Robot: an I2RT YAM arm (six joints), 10 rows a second.
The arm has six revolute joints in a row. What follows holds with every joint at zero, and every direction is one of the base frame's. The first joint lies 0.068 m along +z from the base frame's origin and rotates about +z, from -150 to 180 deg. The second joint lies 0.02 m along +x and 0.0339 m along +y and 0.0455 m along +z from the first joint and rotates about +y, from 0 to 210 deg. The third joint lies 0.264 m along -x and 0.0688 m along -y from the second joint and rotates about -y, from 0 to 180 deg. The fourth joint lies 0.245 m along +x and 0.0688 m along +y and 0.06 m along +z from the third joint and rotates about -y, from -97 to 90 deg. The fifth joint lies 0.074 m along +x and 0.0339 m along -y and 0.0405 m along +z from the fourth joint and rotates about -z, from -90 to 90 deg. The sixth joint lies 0.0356 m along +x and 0.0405 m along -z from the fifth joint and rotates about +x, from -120 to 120 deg. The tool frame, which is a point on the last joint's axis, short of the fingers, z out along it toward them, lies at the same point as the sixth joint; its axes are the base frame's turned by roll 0, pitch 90 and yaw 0 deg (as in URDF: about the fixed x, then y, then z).
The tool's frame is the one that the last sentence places.
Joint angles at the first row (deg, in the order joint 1, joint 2, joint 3, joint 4, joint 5, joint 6):
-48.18, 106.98, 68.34, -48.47, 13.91, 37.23
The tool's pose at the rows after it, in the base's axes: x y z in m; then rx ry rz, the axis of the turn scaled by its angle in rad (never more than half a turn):
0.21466, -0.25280, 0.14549, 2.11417, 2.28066, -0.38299
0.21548, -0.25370, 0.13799, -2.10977, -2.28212, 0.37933
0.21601, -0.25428, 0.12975, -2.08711, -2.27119, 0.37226
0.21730, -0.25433, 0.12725, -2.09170, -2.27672, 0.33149
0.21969, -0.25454, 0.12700, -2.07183, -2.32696, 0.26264
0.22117, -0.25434, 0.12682, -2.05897, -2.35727, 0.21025
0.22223, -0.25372, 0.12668, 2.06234, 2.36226, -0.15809
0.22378, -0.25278, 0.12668, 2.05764, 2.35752, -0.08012
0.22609, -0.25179, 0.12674, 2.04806, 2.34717, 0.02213
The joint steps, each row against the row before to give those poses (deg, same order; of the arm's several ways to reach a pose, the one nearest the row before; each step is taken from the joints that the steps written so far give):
0.00, 0.98, -0.16, 0.07, 0.02, 0.03
0.00, 1.38, 0.00, 0.28, -0.02, -0.03
0.00, 1.51, 0.00, 0.13, -0.02, -0.17
0.00, 0.41, 0.00, 0.42, -1.53, -0.02
0.00, 0.00, 0.02, 0.87, -2.69, -1.88
0.00, 0.00, 0.01, 0.44, -2.01, -1.12
0.00, 0.00, -0.01, 0.13, -1.94, -0.02
0.00, -0.02, 0.00, 0.18, -2.89, 0.00
0.00, 0.00, 0.03, 0.37, -3.82, 0.02

